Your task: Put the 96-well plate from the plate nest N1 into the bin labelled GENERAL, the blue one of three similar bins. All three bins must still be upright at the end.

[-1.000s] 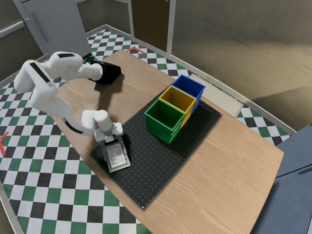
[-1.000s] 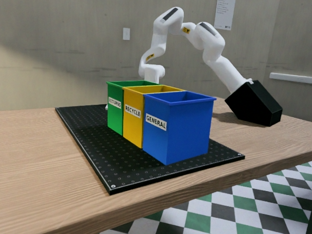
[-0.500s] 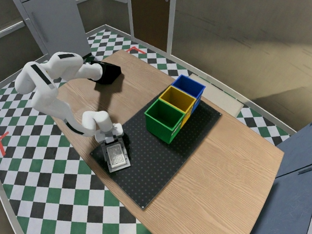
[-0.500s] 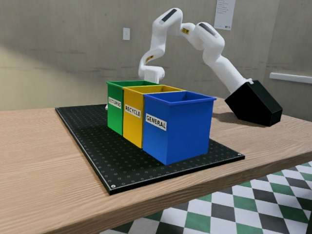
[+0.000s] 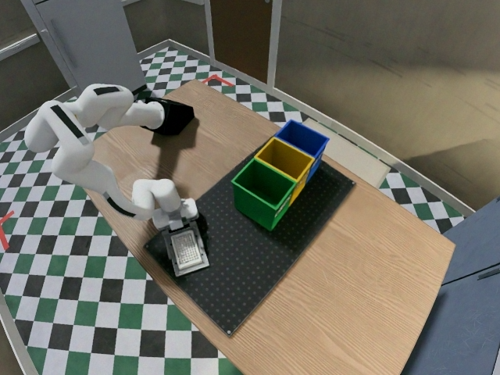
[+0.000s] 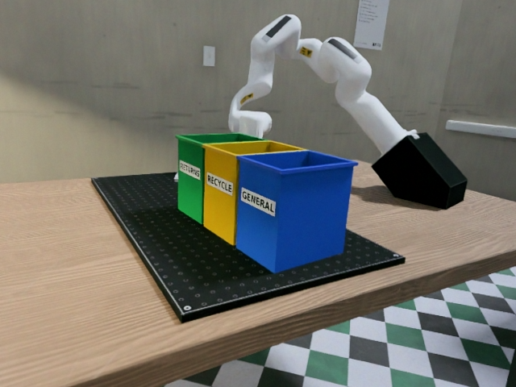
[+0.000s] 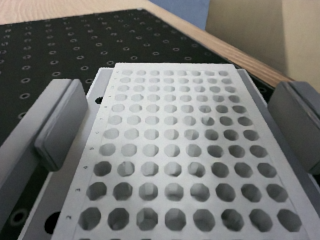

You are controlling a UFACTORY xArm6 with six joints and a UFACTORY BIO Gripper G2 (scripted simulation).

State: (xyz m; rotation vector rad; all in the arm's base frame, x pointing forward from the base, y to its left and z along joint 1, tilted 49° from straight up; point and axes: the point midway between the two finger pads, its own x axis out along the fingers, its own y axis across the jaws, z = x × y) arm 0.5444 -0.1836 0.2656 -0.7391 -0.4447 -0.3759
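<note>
Right now my hand is 10 mm above the white 96-well plate. Round my hand: green returns bin: 100 mm ahead, 310 mm to the left, 60 mm above; grey plate nest n1: 20 mm below; yellow recycle bin: 90 mm ahead, 440 mm to the left, 60 mm above.
</note>
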